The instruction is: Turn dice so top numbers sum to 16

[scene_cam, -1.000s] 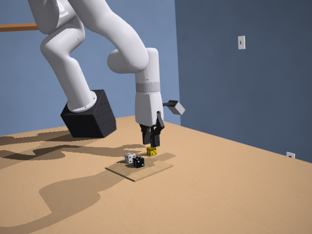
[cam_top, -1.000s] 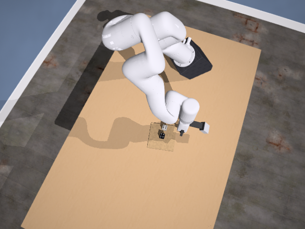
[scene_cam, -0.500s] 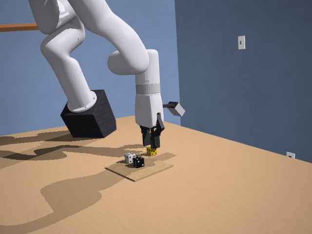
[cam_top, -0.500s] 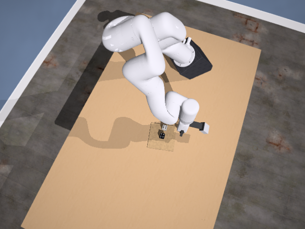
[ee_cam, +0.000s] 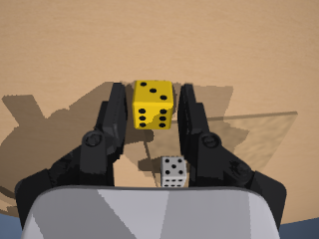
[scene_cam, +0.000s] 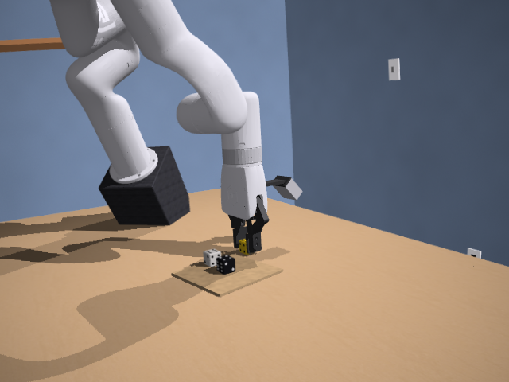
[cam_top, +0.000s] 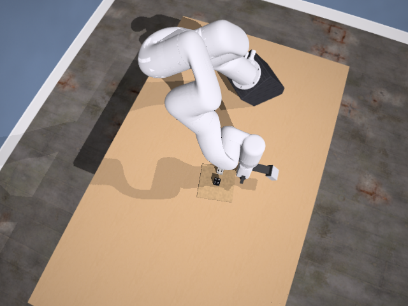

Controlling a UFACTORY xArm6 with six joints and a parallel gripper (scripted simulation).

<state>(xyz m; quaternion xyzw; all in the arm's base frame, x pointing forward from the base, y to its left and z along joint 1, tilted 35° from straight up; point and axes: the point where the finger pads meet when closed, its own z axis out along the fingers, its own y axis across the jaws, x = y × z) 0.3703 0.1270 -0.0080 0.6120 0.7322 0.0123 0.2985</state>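
The yellow die is 10 mm below my hand. Also, from my hand: tan mat 80 mm ahead, 90 mm to the right, 20 mm below; black die 80 mm ahead, 90 mm to the right, 10 mm below; white die 30 mm ahead, 90 mm to the right, 10 mm below.
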